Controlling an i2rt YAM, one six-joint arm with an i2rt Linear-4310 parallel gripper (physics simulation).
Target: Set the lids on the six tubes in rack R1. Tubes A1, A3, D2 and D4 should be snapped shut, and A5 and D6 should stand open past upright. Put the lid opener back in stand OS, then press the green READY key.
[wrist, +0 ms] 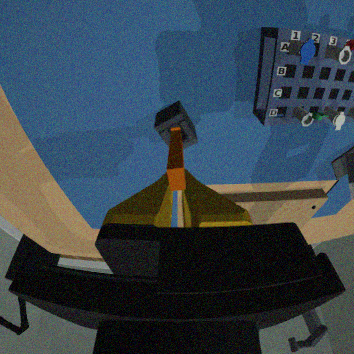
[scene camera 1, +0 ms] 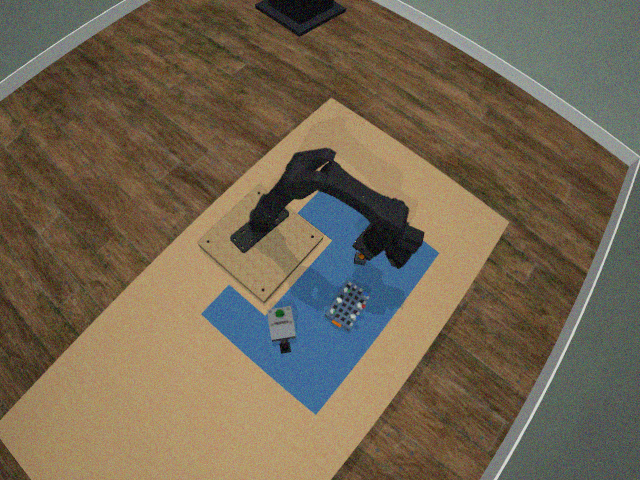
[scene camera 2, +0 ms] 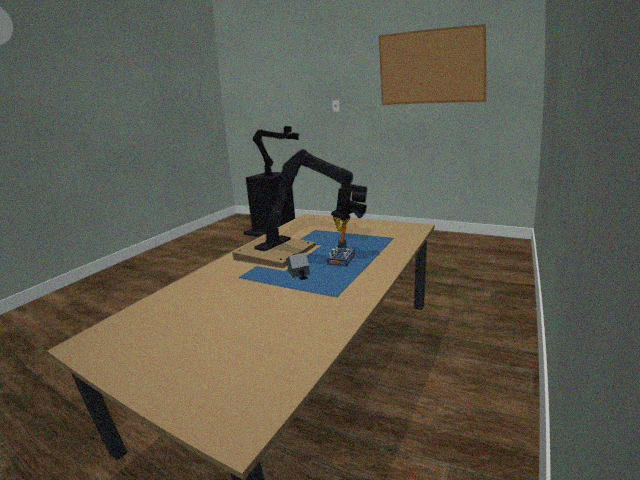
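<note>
My gripper is shut on the orange lid opener, which points down at the dark stand OS. I cannot tell whether its lower end is inside the stand. Rack R1 stands beside it, at the upper right in the wrist view. A blue lid covers tube A1's top. Tube A3 shows an open mouth with a red lid beside it. Tube D2 shows an open mouth with a green lid. A pale top shows near D4. A5 and D6 are out of the wrist view. The green READY key is on a grey box.
The grey key box stands on the blue mat, left of the rack in scene camera 1's view. The arm's wooden base board lies beside the mat on the table. A second black arm stands behind.
</note>
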